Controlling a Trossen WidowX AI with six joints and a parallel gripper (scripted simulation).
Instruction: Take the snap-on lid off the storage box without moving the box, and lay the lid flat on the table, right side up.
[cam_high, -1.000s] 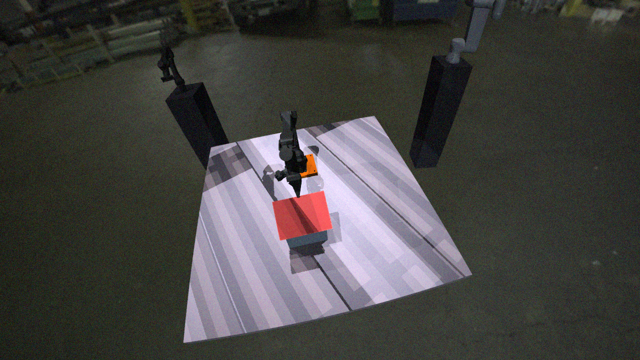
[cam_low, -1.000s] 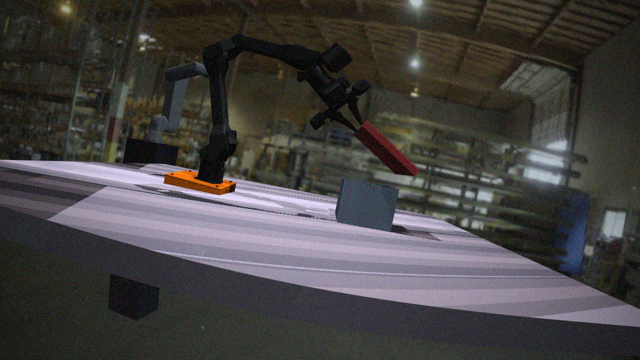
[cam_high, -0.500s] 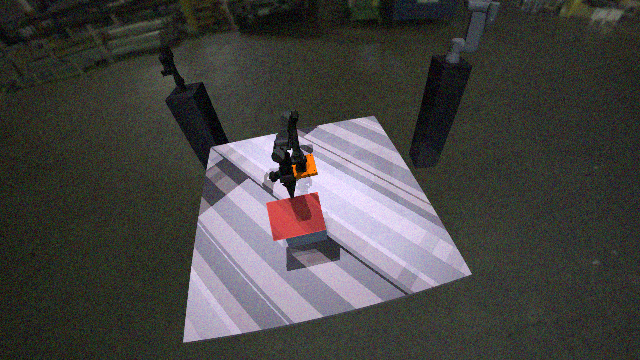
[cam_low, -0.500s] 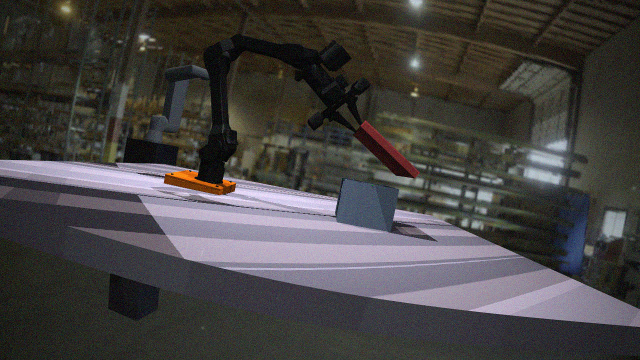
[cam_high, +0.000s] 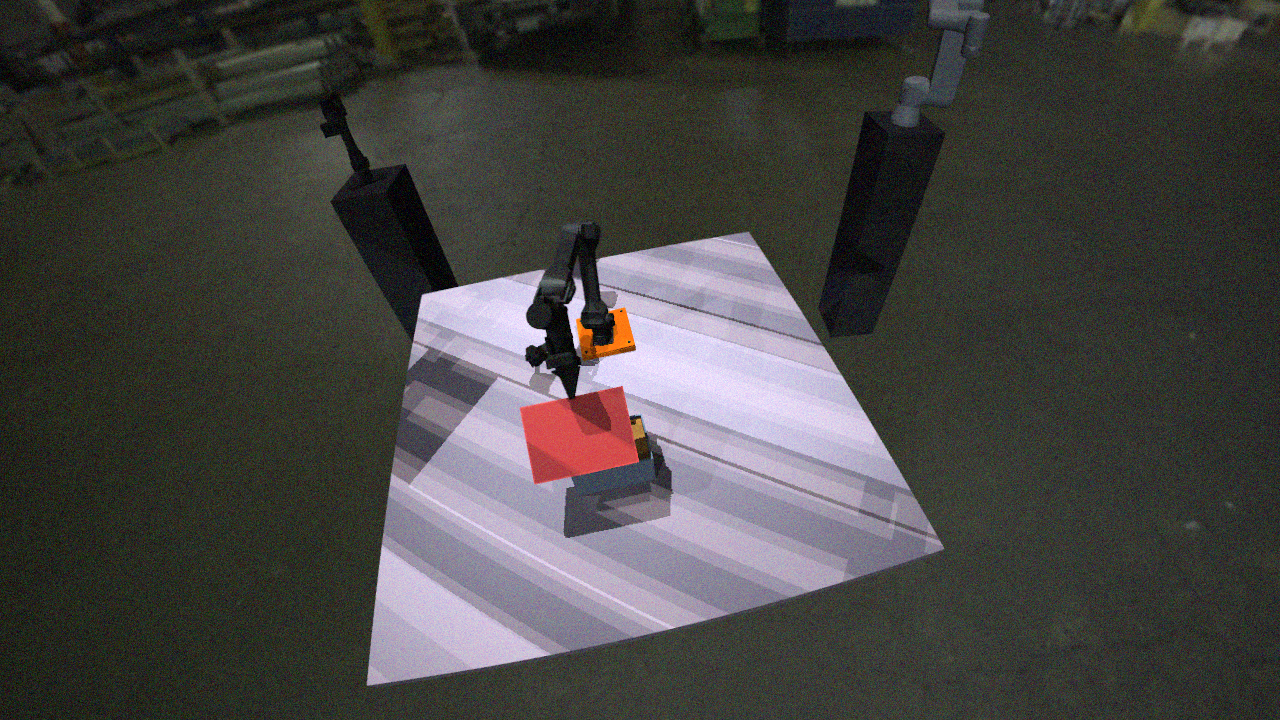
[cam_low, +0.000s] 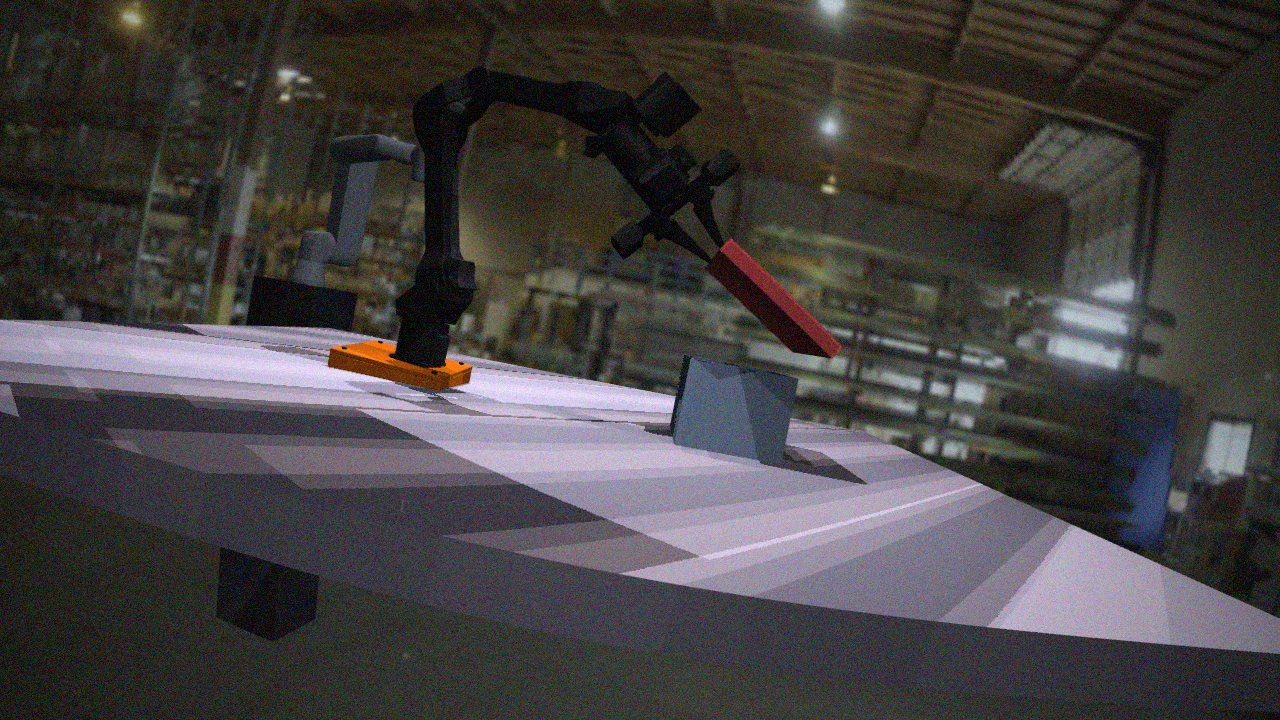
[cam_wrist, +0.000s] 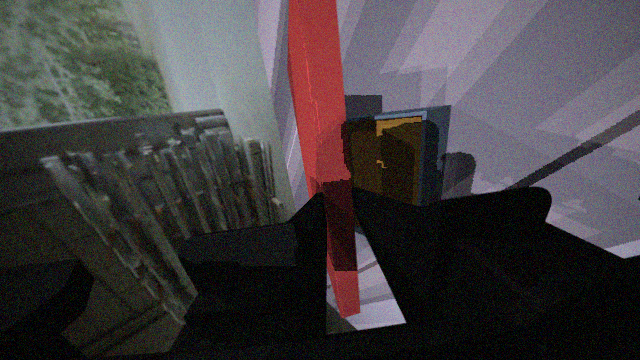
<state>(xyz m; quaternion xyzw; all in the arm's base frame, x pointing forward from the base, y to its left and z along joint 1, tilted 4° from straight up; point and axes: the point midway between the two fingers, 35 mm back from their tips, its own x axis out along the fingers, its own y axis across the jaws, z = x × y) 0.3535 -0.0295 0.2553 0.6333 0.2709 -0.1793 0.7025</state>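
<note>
Right now the red lid is 7 cm ahead of my gripper tip, 4 cm below it and 1 cm to the left of it. Also, from my gripper tip: dark storage box 18 cm below, 6 cm to the left, 4 cm ahead.
</note>
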